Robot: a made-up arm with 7 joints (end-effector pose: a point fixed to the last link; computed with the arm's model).
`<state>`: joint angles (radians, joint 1 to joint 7).
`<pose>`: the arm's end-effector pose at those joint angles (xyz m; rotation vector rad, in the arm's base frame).
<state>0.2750 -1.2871 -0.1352 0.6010 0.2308 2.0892 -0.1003</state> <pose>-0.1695 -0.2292 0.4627 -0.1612 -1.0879 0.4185</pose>
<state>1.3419 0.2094 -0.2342 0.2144 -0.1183 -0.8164 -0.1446</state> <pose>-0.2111 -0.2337 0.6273 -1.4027 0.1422 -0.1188</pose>
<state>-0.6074 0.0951 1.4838 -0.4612 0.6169 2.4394 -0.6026</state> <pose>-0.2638 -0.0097 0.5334 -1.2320 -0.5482 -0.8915</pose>
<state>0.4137 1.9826 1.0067 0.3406 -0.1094 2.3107 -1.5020</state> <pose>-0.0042 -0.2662 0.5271 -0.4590 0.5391 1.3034</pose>
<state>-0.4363 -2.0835 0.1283 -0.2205 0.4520 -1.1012 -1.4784</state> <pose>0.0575 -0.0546 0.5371 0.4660 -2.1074 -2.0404</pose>
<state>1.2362 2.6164 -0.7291 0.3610 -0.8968 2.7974 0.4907</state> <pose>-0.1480 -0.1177 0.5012 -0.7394 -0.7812 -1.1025</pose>
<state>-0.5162 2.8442 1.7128 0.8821 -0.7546 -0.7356 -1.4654</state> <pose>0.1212 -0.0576 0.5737 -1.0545 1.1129 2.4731</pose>
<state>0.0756 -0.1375 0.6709 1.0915 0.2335 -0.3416 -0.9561</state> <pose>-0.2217 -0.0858 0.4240 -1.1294 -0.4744 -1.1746</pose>
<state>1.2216 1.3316 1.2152 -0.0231 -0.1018 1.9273 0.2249</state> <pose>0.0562 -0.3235 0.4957 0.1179 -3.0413 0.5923</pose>
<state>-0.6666 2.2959 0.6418 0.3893 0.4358 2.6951 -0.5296</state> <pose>-0.0766 -0.1549 0.4641 1.1416 0.7838 1.0919</pose>
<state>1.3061 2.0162 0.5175 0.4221 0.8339 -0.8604 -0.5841</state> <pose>-0.0870 -0.2540 0.4290 -0.0143 -1.2317 -0.1959</pose>
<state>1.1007 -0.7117 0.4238 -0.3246 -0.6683 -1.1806 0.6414</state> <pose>-0.1421 -0.1454 0.7047 0.3778 1.4282 -1.5705</pose>
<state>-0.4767 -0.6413 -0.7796 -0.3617 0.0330 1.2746 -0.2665</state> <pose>-0.2029 -0.1822 0.4964 0.8156 -0.2212 0.4350</pose>
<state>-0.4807 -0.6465 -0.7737 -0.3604 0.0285 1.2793 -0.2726</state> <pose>-0.2039 -0.1809 0.4964 0.8195 -0.2241 0.4224</pose>
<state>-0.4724 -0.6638 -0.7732 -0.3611 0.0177 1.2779 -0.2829</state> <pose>-0.2041 -0.1819 0.4972 0.8194 -0.2107 0.4167</pose>
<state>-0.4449 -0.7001 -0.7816 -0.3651 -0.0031 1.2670 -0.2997</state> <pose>-0.2027 -0.1864 0.4995 0.8132 -0.1714 0.4214</pose>
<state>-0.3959 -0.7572 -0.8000 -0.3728 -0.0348 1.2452 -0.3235</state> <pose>-0.1996 -0.1945 0.5038 0.7989 -0.1026 0.4356</pose>
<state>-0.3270 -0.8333 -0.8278 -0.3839 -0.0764 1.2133 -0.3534</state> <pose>-0.1946 -0.2053 0.5102 0.7756 -0.0059 0.4548</pose>
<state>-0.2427 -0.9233 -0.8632 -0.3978 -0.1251 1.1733 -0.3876</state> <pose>-0.1876 -0.2175 0.5188 0.7435 0.1125 0.4730</pose>
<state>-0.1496 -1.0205 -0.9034 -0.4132 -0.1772 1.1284 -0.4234</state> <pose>-0.1792 -0.2296 0.5289 0.7054 0.2429 0.4844</pose>
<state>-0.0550 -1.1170 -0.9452 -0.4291 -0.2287 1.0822 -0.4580</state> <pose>-0.1701 -0.2402 0.5397 0.6650 0.3739 0.4864</pose>
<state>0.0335 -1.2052 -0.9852 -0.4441 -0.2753 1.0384 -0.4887</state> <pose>-0.1613 -0.2487 0.5498 0.6271 0.4941 0.4798</pose>
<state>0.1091 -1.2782 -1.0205 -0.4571 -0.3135 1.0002 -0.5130</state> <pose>-0.1535 -0.2551 0.5584 0.5955 0.5944 0.4691</pose>
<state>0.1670 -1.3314 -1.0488 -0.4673 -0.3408 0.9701 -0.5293</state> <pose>-0.1472 -0.2595 0.5647 0.5725 0.6695 0.4596</pose>
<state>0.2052 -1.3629 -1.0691 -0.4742 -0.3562 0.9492 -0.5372</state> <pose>-0.1427 -0.2624 0.5686 0.5581 0.7178 0.4561</pose>
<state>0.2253 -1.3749 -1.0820 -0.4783 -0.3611 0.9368 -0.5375</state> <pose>-0.1398 -0.2641 0.5702 0.5512 0.7430 0.4601</pose>
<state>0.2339 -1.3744 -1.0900 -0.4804 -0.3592 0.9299 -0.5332</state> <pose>-0.1378 -0.2651 0.5706 0.5483 0.7532 0.4696</pose>
